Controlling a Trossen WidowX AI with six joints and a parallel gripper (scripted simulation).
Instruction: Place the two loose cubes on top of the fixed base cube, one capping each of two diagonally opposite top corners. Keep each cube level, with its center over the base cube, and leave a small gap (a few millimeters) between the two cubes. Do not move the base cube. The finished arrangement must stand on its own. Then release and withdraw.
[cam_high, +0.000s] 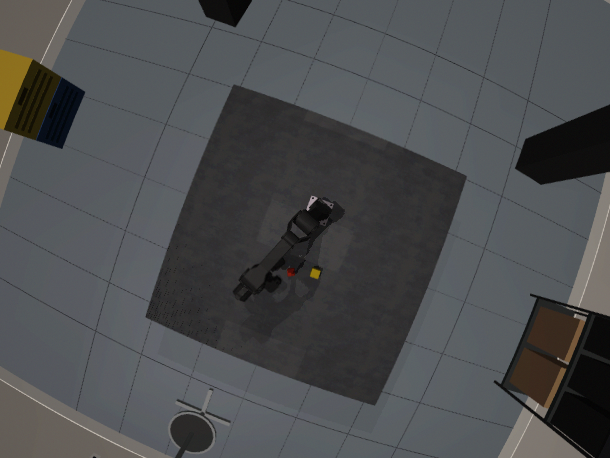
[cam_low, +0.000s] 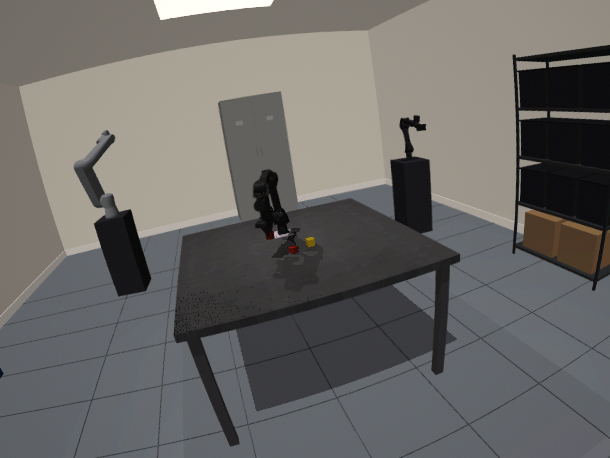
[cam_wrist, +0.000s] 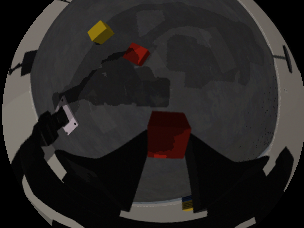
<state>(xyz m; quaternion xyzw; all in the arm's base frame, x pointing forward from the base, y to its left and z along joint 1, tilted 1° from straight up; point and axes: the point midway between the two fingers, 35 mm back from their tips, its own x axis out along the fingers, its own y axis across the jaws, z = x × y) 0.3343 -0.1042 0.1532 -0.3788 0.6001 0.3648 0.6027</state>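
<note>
My gripper tip is 50 mm past the yellow base cube, 210 mm to the right of it and 100 mm above it.
</note>
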